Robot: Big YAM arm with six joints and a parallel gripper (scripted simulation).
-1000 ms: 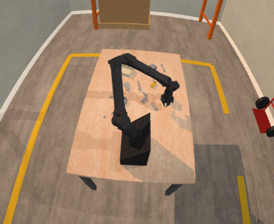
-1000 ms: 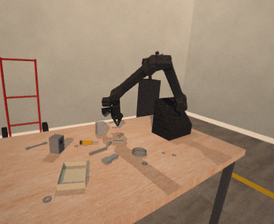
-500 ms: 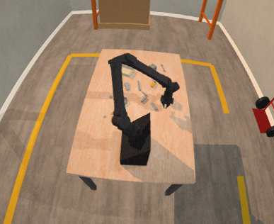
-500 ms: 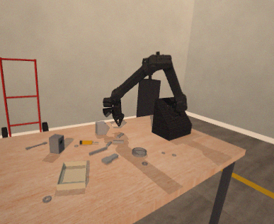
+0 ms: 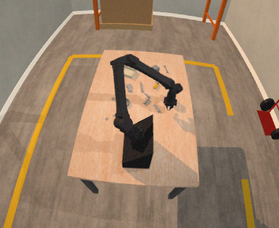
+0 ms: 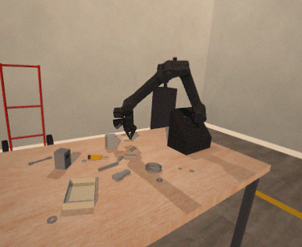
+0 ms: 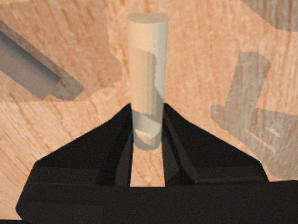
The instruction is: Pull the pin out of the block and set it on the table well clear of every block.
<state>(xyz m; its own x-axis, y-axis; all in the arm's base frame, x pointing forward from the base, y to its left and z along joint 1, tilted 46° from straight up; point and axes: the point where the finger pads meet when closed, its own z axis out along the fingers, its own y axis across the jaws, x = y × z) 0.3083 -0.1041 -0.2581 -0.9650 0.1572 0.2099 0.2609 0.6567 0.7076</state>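
Right now the light grey block is 12 cm ahead of my hand and 3 cm to the right of it. From my hand the other things lie so: pale pin 2 cm ahead, 1 cm to the right; darker grey block 47 cm ahead, 7 cm to the left; yellow-handled screwdriver 28 cm ahead, 7 cm to the left, 4 cm below.
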